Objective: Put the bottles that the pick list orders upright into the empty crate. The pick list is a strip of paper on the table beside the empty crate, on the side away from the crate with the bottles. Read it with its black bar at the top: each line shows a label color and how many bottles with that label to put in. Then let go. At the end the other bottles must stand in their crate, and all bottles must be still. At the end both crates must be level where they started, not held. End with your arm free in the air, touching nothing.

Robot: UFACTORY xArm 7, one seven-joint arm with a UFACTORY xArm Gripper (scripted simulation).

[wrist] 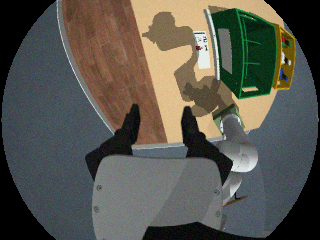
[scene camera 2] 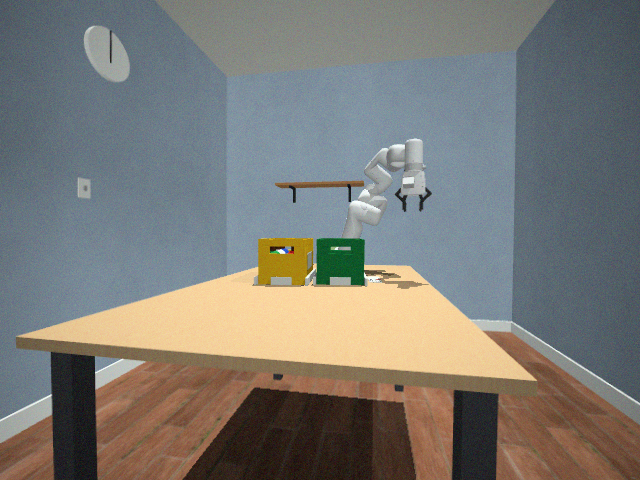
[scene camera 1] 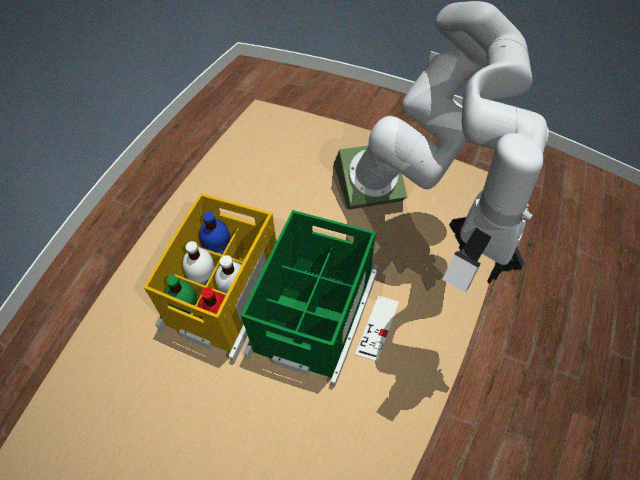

Scene:
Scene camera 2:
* gripper: 412, 211
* green crate: 330, 263
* yellow crate: 298, 266

